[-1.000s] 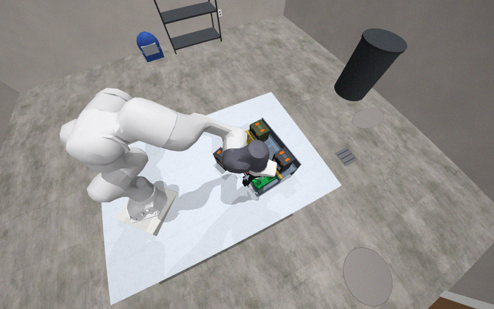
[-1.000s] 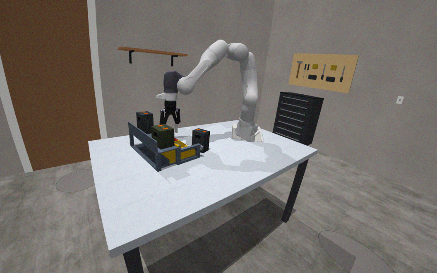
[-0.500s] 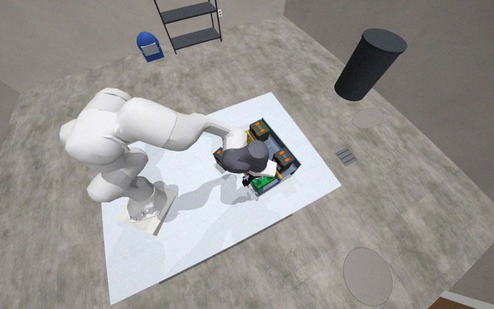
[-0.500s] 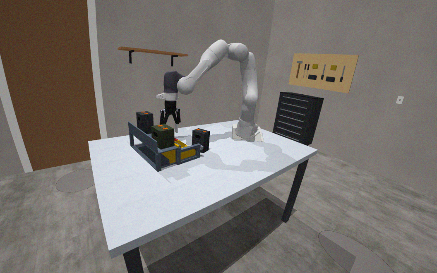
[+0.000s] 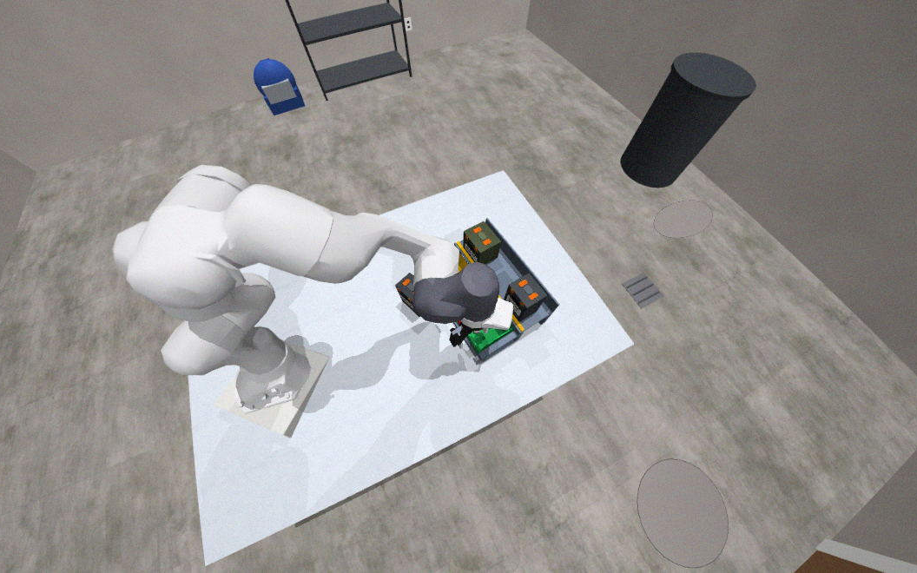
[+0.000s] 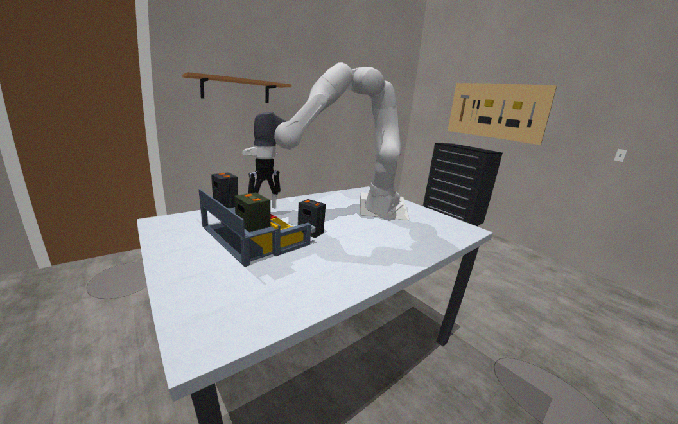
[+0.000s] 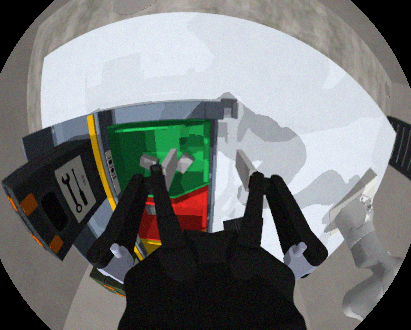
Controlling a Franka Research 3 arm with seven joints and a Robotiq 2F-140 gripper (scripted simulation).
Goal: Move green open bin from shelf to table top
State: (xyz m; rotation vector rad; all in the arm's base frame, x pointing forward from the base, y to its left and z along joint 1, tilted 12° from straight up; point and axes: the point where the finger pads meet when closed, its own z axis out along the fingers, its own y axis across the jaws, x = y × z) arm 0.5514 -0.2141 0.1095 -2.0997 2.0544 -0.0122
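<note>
Right now the green open bin is 8 cm ahead of my hand and 3 cm below it. The rest, counted from my hand: red bin: 8 cm ahead, 11 cm to the left, 3 cm below; black box: 17 cm ahead, 9 cm above; yellow bin: 8 cm ahead, 23 cm to the left, 3 cm below.
</note>
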